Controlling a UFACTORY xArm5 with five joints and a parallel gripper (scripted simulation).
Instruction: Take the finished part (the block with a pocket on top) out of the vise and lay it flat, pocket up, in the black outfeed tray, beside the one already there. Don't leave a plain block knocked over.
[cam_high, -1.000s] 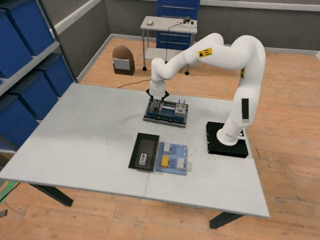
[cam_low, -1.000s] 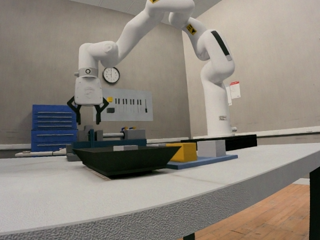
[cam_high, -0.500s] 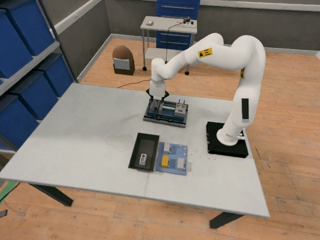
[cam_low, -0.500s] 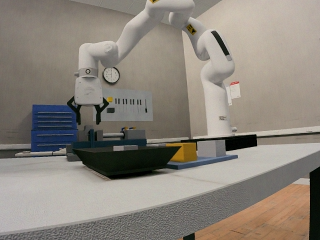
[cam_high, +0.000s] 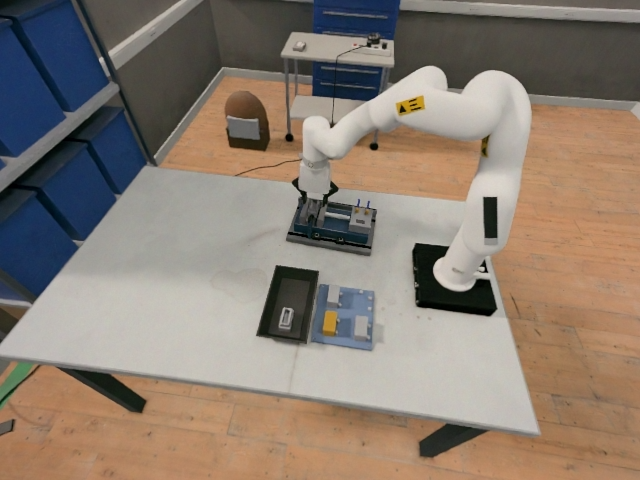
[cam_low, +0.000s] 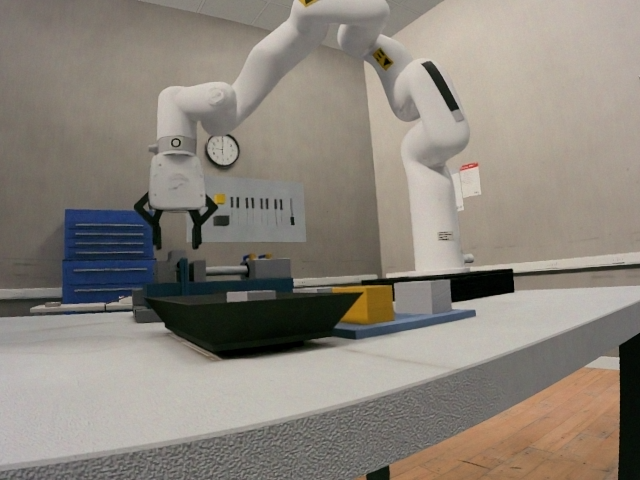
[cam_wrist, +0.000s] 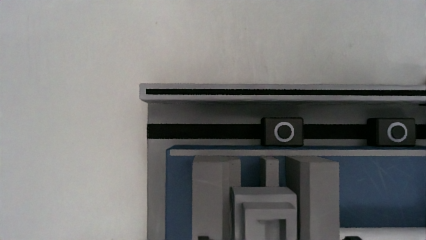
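My gripper is now 7 cm past the blue vise, 1 cm to the right of it and 10 cm above it. The rest, counted from my hand: blue fixture plate: 14 cm behind, 34 cm to the left, 13 cm below; yellow block: 10 cm behind, 39 cm to the left, 11 cm below.
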